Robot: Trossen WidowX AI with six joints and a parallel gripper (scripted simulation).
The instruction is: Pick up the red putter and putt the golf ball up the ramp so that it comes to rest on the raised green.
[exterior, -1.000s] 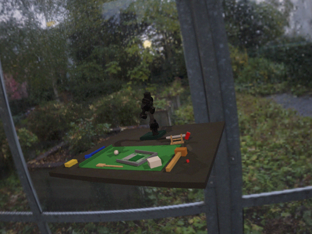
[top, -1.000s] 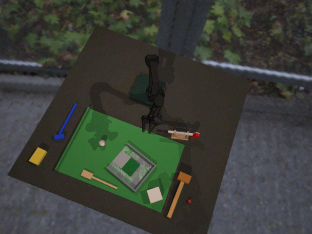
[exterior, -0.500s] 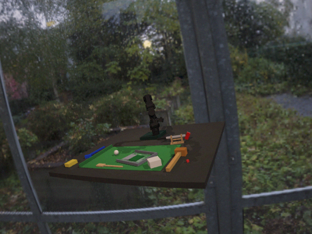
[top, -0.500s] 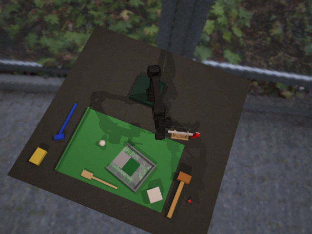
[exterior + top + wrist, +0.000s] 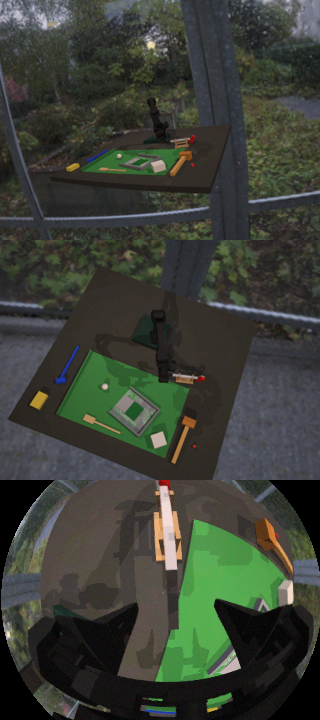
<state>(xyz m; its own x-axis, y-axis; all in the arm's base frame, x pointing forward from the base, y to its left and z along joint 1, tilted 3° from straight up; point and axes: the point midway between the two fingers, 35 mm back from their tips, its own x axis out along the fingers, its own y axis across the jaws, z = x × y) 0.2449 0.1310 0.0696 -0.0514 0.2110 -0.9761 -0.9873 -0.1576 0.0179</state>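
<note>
The red putter lies 2 cm behind my gripper tip, 11 cm to the left of it and 3 cm below it. Also, from my gripper tip: white golf ball: 18 cm ahead, 37 cm to the right, 6 cm below; wooden rack: 2 cm behind, 13 cm to the left, 5 cm below; white cube: 42 cm ahead, 6 cm to the left, 6 cm below.
</note>
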